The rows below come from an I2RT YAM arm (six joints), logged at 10 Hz.
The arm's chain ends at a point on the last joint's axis. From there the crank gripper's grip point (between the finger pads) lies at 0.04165 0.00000 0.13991 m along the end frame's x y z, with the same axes.
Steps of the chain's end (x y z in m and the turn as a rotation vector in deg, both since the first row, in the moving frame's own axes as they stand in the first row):
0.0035, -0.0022, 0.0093, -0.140, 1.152, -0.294
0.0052, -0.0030, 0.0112, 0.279, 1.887, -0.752
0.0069, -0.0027, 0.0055, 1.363, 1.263, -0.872
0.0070, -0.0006, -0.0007, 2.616, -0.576, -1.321
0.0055, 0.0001, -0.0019, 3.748, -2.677, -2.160
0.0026, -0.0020, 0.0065, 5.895, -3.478, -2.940
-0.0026, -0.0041, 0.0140, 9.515, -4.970, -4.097
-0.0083, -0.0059, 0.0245, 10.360, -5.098, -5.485
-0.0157, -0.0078, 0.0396, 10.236, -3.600, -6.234
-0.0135, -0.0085, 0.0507, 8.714, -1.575, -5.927
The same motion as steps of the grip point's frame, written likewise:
0.0063, -0.0021, 0.0084, -0.140, 1.152, -0.294
0.0098, -0.0043, 0.0097, 0.279, 1.887, -0.752
0.0099, -0.0067, 0.0045, 1.363, 1.263, -0.872
0.0055, -0.0079, -0.0005, 2.616, -0.576, -1.321
-0.0013, -0.0105, -0.0005, 3.748, -2.677, -2.160
-0.0064, -0.0184, 0.0079, 5.895, -3.478, -2.940
-0.0157, -0.0300, 0.0149, 9.515, -4.970, -4.097
-0.0222, -0.0347, 0.0250, 10.360, -5.098, -5.485
-0.0261, -0.0368, 0.0393, 10.236, -3.600, -6.234
-0.0187, -0.0338, 0.0498, 8.714, -1.575, -5.927

